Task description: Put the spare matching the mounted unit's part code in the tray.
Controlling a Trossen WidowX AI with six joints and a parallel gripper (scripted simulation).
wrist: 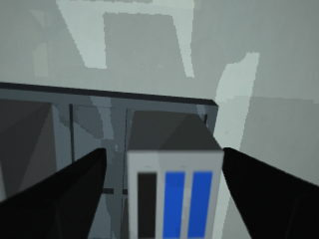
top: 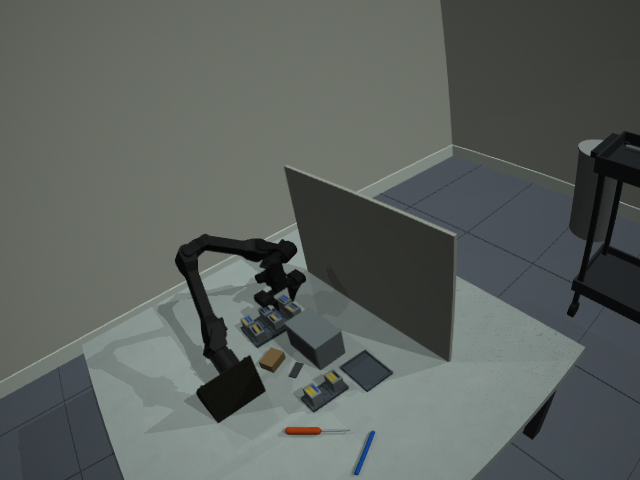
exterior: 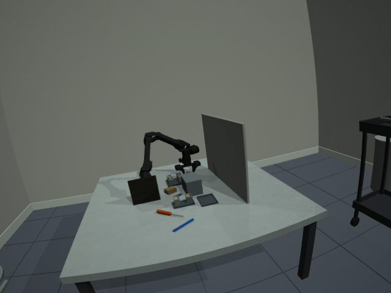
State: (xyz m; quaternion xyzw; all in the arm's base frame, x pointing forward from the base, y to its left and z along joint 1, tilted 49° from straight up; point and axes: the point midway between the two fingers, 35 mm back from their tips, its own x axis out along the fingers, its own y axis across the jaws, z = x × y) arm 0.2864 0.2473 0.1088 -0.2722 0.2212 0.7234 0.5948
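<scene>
The dark tray lies 41 cm to the right of my gripper tip, 4 cm ahead of it and 1 cm below it. The rest, counted from my gripper tip: grey unit (22 cm to the right, 3 cm above, 2 cm behind); then grey spare (2 cm above); then tan block (19 cm to the right, 16 cm behind).
</scene>
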